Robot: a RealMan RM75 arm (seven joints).
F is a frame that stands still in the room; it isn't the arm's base.
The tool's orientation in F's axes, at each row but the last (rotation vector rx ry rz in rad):
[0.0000 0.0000 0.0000]
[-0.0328 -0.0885 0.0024]
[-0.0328 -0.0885 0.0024]
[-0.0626 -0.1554 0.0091]
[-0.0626 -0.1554 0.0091]
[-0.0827 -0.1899 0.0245]
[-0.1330 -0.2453 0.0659]
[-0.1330 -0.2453 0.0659]
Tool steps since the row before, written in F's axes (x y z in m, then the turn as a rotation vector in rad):
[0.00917 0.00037 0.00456 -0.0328 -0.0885 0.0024]
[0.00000 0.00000 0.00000 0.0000 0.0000 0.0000]
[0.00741 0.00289 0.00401 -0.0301 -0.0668 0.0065]
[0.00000 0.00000 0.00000 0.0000 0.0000 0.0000]
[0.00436 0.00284 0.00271 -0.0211 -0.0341 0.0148]
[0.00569 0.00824 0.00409 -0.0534 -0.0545 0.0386]
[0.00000 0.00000 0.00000 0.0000 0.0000 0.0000]
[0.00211 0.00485 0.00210 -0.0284 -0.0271 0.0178]
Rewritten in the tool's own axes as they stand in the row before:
[0.00917 0.00037 0.00456 -0.0328 -0.0885 0.0024]
[0.00000 0.00000 0.00000 0.0000 0.0000 0.0000]
[0.00775 0.00275 0.00343 -0.0297 -0.0669 0.0070]
[0.00000 0.00000 0.00000 0.0000 0.0000 0.0000]
[0.00477 0.00265 0.00217 -0.0190 -0.0349 0.0158]
[0.00662 0.00777 0.00358 -0.0469 -0.0567 0.0435]
[0.00000 0.00000 0.00000 0.0000 0.0000 0.0000]
[0.00294 0.00440 0.00210 -0.0255 -0.0279 0.0208]

